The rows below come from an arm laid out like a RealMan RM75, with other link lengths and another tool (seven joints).
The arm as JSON. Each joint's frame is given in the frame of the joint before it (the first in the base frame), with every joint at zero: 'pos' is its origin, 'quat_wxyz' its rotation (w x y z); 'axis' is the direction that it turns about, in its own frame. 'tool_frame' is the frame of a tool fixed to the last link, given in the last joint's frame.
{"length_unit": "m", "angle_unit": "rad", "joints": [
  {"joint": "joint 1", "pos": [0.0, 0.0, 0.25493], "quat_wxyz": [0.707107, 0.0, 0.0, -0.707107], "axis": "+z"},
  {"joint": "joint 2", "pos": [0.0, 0.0, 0.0], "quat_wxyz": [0.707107, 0.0, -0.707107, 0.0], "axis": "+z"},
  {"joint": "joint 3", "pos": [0.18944, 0.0, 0.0], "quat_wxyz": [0.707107, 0.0, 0.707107, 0.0], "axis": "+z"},
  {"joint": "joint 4", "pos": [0.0, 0.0, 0.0], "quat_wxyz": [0.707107, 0.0, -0.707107, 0.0], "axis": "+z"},
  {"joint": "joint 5", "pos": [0.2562, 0.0, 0.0], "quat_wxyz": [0.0, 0.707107, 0.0, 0.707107], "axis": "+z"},
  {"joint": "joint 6", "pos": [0.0, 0.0, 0.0], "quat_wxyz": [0.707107, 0.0, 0.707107, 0.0], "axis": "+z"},
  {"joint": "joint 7", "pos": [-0.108, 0.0, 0.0], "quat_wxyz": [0.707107, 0.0, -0.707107, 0.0], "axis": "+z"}
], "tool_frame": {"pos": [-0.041, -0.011, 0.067], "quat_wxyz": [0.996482, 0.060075, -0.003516, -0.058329]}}
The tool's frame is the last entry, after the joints.
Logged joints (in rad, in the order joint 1, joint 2, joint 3, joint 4, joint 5, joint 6, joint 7), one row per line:
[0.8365 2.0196 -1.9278 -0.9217 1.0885 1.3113 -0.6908]
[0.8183 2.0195 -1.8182 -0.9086 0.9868 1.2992 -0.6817]
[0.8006 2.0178 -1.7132 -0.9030 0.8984 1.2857 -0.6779]
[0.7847 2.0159 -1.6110 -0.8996 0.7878 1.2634 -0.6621]
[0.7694 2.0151 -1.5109 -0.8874 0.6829 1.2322 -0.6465]
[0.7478 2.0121 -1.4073 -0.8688 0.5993 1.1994 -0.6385]
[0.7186 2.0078 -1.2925 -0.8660 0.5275 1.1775 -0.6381]
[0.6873 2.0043 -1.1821 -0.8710 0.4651 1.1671 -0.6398]
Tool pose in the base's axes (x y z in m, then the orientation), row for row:
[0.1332 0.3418 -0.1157 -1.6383 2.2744 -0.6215]
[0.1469 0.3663 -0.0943 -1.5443 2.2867 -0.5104]
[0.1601 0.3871 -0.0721 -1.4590 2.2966 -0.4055]
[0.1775 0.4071 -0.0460 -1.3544 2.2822 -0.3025]
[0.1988 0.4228 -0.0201 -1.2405 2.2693 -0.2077]
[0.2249 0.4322 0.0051 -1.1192 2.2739 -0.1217]
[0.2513 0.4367 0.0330 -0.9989 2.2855 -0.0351]
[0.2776 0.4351 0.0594 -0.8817 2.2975 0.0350]
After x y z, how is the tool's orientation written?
As a rotation vector, in radians.
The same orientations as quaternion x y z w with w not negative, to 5 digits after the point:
[-0.56541 0.78494 -0.21449 0.13484]
[-0.54261 0.80346 -0.17933 0.16695]
[-0.52028 0.81897 -0.14460 0.19410]
[-0.49310 0.83089 -0.11013 0.23312]
[-0.46034 0.84213 -0.07708 0.27012]
[-0.42111 0.85559 -0.04579 0.29756]
[-0.37966 0.86868 -0.01334 0.31793]
[-0.33771 0.88000 0.01341 0.33371]

